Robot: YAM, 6 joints.
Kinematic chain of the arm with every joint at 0, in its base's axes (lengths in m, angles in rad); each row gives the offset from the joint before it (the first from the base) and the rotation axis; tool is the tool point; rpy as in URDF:
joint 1: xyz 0 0 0.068 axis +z
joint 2: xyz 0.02 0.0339 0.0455 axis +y
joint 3: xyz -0.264 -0.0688 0 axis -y
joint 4: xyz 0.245 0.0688 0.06 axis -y
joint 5: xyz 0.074 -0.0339 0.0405 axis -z
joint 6: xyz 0.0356 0 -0.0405 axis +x
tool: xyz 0 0 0 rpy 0 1.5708 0
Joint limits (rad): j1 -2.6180..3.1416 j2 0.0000..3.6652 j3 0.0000..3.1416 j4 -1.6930..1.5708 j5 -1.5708..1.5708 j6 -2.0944..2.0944
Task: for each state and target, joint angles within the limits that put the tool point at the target. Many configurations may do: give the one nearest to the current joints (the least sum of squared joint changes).
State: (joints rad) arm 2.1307 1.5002 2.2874 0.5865 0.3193 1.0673
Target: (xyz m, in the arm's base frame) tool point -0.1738 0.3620 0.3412
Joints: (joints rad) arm 2.0499 1.6609 1.3021 0.3087 0.3633 1.0673
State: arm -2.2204 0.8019 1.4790 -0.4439 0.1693 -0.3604
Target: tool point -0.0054 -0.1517 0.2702
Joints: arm -1.6009 0.7605 0.7329 -0.7706 0.0236 -0.3604
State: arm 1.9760 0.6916 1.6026 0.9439 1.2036 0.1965
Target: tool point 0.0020 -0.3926 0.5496
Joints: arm 1.5112 0.6229 2.4404 0.6833 0.7934 0.1965
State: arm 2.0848 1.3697 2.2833 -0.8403 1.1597 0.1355
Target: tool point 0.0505 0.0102 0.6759
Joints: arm 2.6278 1.2119 2.6332 -0.5746 1.2429 0.1355
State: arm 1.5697 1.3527 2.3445 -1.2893 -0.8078 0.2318
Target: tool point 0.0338 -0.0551 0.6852
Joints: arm 2.3216 1.2116 2.7899 -0.7356 -0.3701 0.2318
